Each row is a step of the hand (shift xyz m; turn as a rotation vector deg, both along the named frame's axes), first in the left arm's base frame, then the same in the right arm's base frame.
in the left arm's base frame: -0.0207 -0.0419 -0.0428 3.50 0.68 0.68
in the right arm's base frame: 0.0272 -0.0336 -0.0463 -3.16 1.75 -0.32
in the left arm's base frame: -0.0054 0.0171 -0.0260 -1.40 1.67 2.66
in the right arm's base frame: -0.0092 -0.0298 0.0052 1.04 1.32 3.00
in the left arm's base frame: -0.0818 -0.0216 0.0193 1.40 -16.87 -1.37
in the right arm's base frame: 0.0845 -0.0085 0.0176 6.23 4.15 -15.24
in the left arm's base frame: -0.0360 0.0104 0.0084 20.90 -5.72 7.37
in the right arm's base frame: 0.0280 -0.0095 0.0245 -13.63 16.17 -8.76
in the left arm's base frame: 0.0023 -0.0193 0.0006 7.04 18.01 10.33
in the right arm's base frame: 0.0070 0.0069 -0.0168 -11.95 6.65 17.13
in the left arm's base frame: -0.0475 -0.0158 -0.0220 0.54 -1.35 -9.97
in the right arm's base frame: 0.0430 -0.0331 -0.0065 -2.12 -8.15 -5.53
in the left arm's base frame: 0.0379 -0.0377 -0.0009 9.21 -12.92 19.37
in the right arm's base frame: -0.0154 0.0246 -0.0449 2.46 24.23 -5.80
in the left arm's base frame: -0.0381 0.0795 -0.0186 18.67 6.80 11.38
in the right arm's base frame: -0.0081 -0.0537 0.0719 -16.55 15.25 4.22
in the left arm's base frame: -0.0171 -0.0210 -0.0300 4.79 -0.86 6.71
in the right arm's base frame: 0.0175 -0.0269 -0.0246 -2.18 7.98 0.49
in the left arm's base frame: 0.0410 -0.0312 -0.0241 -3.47 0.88 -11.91
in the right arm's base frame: -0.0264 0.0036 -0.0503 -0.15 -12.04 -3.11
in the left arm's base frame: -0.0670 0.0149 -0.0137 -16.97 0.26 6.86
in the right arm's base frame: 0.0475 -0.0421 0.0294 16.01 -0.61 8.85
